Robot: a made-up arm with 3 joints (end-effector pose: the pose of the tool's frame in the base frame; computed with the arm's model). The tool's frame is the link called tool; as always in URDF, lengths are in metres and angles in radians.
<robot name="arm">
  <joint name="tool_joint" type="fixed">
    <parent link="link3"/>
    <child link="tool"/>
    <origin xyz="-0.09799 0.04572 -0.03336" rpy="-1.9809 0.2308 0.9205"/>
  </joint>
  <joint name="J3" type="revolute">
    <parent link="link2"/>
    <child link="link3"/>
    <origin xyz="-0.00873 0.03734 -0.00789" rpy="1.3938 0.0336 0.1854"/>
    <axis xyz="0 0 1"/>
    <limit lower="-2.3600" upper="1.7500" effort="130" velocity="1.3"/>
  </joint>
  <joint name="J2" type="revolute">
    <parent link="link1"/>
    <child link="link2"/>
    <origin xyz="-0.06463 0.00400 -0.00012" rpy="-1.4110 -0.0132 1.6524"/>
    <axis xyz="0 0 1"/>
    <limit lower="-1.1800" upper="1.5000" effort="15" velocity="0.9"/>
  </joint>
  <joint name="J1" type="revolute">
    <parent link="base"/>
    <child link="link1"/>
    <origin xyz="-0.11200 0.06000 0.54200" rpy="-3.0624 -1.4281 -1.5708"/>
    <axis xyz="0 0 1"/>
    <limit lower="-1.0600" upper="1.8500" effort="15" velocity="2.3"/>
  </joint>
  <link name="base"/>
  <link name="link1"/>
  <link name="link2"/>
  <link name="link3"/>
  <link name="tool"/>
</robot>
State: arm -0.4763 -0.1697 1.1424
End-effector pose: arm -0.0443 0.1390 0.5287 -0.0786 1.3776 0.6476
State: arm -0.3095 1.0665 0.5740
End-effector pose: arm -0.0234 -0.0019 0.4862 0.7853 1.4576 -0.3729
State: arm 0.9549 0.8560 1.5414
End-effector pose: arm -0.1175 0.0479 0.6194 0.4939 -0.3982 -0.4805
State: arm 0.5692 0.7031 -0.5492
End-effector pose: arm 0.0491 0.0790 0.4893 0.9604 1.5734 0.8152
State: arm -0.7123 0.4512 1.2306
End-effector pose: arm -0.0282 0.0853 0.5105 0.0464 1.5062 -0.0046
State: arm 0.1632 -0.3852 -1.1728
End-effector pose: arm -0.1095 0.1554 0.3816 0.0623 -2.9705 -0.7656
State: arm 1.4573 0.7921 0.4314
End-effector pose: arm -0.0584 0.0014 0.6451 0.6957 -0.0843 0.3924
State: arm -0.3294 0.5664 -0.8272
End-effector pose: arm -0.0816 0.1171 0.3764 1.3003 2.7080 0.6087
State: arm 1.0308 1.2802 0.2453
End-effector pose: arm -0.0179 -0.0361 0.5725 1.2268 0.2895 0.3323
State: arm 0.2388 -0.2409 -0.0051
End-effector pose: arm -0.0043 0.1586 0.4752 -0.0914 1.8139 0.7684
